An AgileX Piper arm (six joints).
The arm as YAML. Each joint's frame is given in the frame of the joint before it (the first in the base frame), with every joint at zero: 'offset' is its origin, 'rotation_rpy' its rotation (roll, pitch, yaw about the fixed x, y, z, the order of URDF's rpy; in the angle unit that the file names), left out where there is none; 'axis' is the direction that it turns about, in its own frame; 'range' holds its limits. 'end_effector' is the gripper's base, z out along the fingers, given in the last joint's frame.
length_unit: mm
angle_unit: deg
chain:
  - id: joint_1
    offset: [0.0, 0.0, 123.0]
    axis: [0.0, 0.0, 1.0]
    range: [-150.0, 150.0]
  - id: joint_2
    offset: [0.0, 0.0, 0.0]
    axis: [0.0, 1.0, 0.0]
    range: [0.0, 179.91]
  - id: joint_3
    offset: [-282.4, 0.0, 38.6]
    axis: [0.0, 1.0, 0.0]
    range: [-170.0, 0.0]
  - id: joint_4
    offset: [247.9, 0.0, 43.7]
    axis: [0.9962, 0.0, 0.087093]
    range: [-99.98, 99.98]
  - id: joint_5
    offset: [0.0, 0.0, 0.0]
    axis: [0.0, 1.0, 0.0]
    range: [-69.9, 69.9]
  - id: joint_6
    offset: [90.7, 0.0, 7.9]
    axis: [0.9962, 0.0, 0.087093]
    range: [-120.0, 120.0]
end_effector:
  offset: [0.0, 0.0, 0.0]
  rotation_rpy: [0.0, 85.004, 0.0]
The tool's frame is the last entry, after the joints.
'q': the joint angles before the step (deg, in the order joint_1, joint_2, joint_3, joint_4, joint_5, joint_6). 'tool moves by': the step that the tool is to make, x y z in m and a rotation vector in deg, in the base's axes. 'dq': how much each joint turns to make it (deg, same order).
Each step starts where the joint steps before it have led.
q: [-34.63, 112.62, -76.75, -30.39, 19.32, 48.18]
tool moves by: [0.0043, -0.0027, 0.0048, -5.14, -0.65, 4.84]
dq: [-0.12, -0.01, 0.01, -5.85, -4.14, -0.01]
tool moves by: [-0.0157, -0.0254, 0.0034, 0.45, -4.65, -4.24]
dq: [-4.34, 0.00, -0.01, -0.18, -3.78, 2.91]
